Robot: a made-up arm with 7 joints.
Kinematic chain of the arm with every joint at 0, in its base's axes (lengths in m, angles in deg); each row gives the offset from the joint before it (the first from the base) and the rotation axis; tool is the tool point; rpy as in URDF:
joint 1: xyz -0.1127 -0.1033 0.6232 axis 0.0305 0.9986 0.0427
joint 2: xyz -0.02 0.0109 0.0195 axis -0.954 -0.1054 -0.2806
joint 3: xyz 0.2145 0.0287 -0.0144 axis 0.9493 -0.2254 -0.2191
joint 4: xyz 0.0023 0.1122 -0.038 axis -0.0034 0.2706 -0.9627
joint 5: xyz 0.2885 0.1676 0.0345 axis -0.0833 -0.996 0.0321
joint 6: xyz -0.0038 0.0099 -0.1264 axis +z
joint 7: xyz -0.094 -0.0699 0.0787 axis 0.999 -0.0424 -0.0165
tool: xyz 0.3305 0 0.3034 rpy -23.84 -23.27 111.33
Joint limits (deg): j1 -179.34..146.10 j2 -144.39..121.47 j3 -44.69..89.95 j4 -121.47..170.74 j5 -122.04..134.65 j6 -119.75..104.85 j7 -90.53..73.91
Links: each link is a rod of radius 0.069 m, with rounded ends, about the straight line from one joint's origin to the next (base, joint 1, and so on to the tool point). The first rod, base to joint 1, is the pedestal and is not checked.
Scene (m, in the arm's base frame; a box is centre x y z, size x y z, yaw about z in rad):
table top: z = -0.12
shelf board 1: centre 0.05 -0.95 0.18 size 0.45 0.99 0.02 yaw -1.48
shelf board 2: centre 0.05 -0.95 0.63 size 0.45 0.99 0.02 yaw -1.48
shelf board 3: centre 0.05 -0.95 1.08 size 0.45 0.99 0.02 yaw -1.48
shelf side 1: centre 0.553 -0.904 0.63 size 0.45 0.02 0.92 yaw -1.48
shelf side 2: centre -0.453 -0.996 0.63 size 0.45 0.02 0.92 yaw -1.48
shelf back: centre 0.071 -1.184 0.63 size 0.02 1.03 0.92 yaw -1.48
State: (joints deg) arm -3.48 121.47 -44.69 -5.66 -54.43 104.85 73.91
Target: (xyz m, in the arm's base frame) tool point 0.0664 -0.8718 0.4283
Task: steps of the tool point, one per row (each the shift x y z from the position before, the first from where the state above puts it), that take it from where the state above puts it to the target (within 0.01 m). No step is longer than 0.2 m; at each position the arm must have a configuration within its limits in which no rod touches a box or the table.
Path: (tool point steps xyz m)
1: 0.0055 0.0519 0.0431
2: -0.0060 0.0761 0.0239
3: -0.0130 0.0956 0.0012
4: -0.0151 0.1098 -0.0222
5: -0.0124 0.1172 -0.0460
6: -0.0816 -0.0880 -0.0975
7: -0.0603 -0.0340 -0.1240
8: -0.0294 0.0176 -0.1271
9: 0.0003 0.0590 -0.1086
10: -0.0215 -0.0994 -0.0243
11: 0.0030 -0.0951 -0.0116
12: 0.0210 -0.0852 0.0075
13: 0.0291 -0.0687 0.0285

